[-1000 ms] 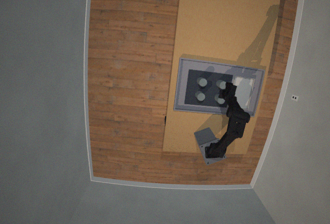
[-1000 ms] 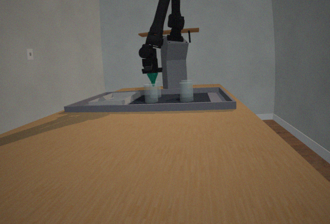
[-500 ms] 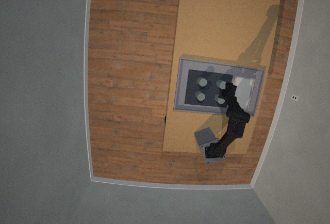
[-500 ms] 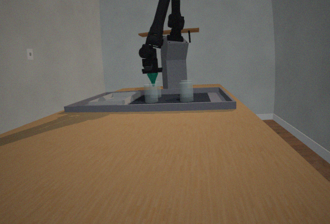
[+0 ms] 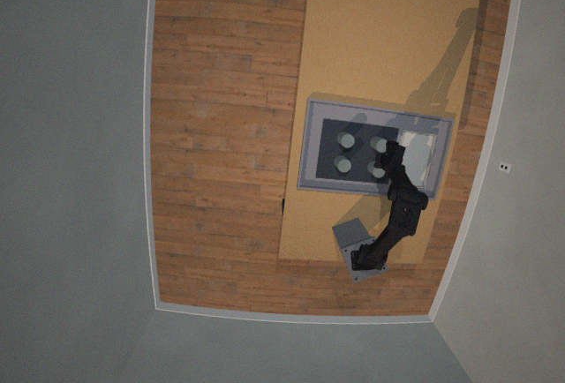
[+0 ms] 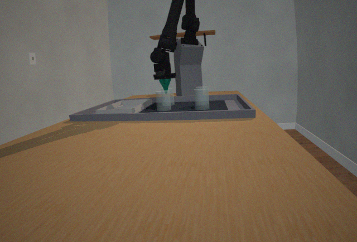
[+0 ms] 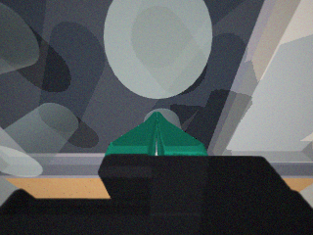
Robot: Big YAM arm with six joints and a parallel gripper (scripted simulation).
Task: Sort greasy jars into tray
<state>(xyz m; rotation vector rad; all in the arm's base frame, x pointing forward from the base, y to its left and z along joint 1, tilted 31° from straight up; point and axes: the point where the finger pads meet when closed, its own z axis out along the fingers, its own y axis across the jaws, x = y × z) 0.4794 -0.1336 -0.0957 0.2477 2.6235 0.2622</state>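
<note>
The rimmed steel table top lies 1 cm ahead of my hand, 2 cm to the right of it and 8 cm below it. Round my hand: pale tray 3 cm behind, 23 cm to the right, 7 cm below; then dark drying mat 1 cm ahead, 9 cm to the left, 8 cm below.
</note>
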